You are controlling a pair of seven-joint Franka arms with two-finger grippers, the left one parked.
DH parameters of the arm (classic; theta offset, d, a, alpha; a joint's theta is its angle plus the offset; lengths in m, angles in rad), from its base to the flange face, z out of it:
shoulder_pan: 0 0.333 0 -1.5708
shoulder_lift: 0 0 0 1.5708
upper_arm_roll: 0 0.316 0.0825 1.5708
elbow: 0 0 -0.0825 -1.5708
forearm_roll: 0 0.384 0 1.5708
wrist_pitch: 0 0 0.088 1.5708
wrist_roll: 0 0.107 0 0
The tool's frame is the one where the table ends.
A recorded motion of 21 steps. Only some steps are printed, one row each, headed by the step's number.
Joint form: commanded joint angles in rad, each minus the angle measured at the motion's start. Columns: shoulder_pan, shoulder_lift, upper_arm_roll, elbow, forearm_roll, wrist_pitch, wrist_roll.
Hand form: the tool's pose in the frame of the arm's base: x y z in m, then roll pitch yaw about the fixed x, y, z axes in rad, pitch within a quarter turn. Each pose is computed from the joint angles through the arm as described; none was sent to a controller.
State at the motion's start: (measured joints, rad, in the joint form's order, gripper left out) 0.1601 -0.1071 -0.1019 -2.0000 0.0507 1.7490 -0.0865
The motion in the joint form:
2: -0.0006 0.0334 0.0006 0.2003 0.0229 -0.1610 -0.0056
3: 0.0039 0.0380 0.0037 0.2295 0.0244 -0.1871 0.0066
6: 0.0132 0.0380 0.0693 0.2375 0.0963 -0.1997 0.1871
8: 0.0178 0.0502 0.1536 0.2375 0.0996 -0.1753 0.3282
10: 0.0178 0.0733 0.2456 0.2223 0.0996 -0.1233 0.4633
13: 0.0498 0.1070 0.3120 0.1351 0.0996 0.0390 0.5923
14: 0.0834 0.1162 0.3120 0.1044 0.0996 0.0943 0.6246
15: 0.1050 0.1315 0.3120 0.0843 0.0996 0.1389 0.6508
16: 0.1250 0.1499 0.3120 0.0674 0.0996 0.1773 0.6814
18: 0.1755 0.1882 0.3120 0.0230 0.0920 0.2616 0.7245
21: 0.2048 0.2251 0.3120 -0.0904 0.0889 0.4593 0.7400
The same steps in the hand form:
2: 0.5225 0.0367 0.5584 -3.0482 0.1304 0.1508
3: 0.5228 0.0411 0.5677 -3.0486 0.1328 0.1480
6: 0.5162 0.0887 0.5715 -3.0071 0.1582 0.0436
8: 0.5117 0.1367 0.5668 -3.0301 0.1633 -0.0136
10: 0.5065 0.1859 0.5510 -3.0513 0.1637 -0.0653
13: 0.5004 0.2375 0.5042 -3.0536 0.1390 -0.1178
14: 0.4954 0.2544 0.4891 -3.0505 0.1289 -0.1235
15: 0.4937 0.2657 0.4749 -3.0480 0.1243 -0.1338
16: 0.4921 0.2762 0.4600 -3.0486 0.1257 -0.1496
18: 0.4827 0.3007 0.4250 -3.0565 0.1258 -0.1510
21: 0.4724 0.3097 0.3696 -3.0353 0.0863 -0.1585

